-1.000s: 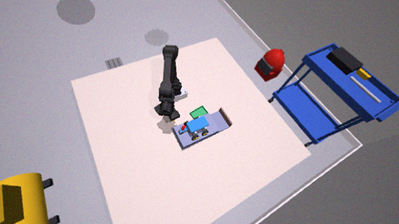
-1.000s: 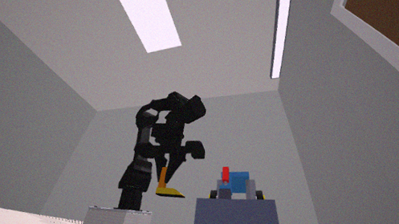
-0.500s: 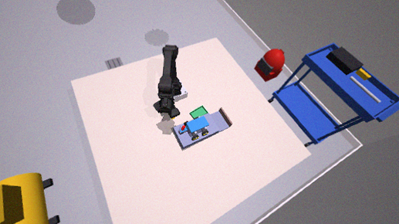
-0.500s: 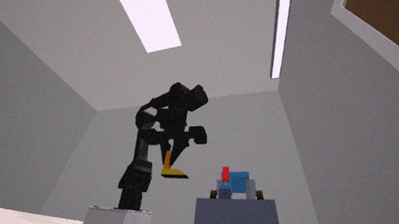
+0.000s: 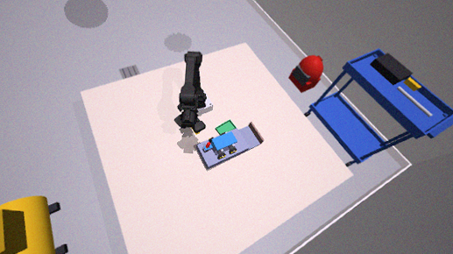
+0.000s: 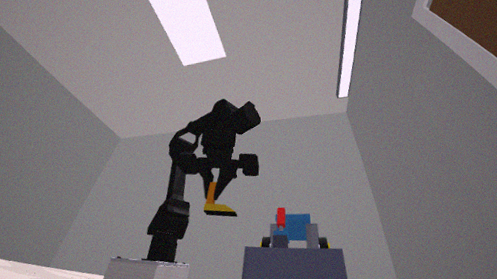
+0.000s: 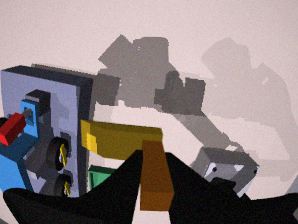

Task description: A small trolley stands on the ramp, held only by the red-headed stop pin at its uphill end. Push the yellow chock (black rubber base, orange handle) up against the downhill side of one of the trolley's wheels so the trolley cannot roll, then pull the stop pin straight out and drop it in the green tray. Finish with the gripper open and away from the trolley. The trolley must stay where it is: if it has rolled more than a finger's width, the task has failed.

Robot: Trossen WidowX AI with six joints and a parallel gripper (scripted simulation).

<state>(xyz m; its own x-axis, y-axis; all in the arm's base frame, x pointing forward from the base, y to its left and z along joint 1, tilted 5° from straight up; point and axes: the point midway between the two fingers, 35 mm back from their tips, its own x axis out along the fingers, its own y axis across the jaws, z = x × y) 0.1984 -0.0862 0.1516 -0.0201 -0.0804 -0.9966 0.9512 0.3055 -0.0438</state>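
My gripper tip is now 2 cm short of the yellow chock, 1 cm to the right of it and 1 cm above it. Also, from my gripper tip: blue trolley: 14 cm to the left, 14 cm ahead, 6 cm below; then red-headed stop pin: 13 cm ahead, 5 cm to the left, 5 cm below; then ramp: 15 cm to the left, 14 cm ahead, 13 cm below.
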